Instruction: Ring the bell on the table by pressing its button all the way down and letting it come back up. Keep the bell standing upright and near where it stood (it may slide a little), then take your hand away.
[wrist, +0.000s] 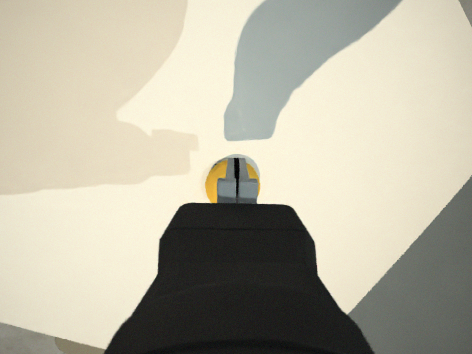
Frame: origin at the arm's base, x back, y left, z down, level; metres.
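Seen in the pictures: gripper, fingertip midpoint: (236, 168).
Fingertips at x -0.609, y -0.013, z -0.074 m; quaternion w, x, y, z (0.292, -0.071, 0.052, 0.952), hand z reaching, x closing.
Note:
A point is followed by its place in that frame.
The bell (212, 186) {x -0.616, y -0.058, z -0.003 m} is a round yellow dome on the cream table top (125, 240) {x -0.555, y -0.215, z 0.029 m}, near the middle of the wrist view. It looks upright from above. My gripper (236, 168) {x -0.609, y -0.013, z -0.074 m} is shut, with its fingertips together and nothing between them. The fingers are in line over the bell and hide its middle, so the button does not show. Yellow shows on both sides of the fingers. How high the fingertips are above the bell, or whether they touch it, I cannot tell from this view.
A blue-grey shadow falls on the table behind the bell and a tan shadow lies at the left. The table's edge runs diagonally at the lower right, with a dark grey surface (430, 280) beyond it. Another edge shows at the lower left.

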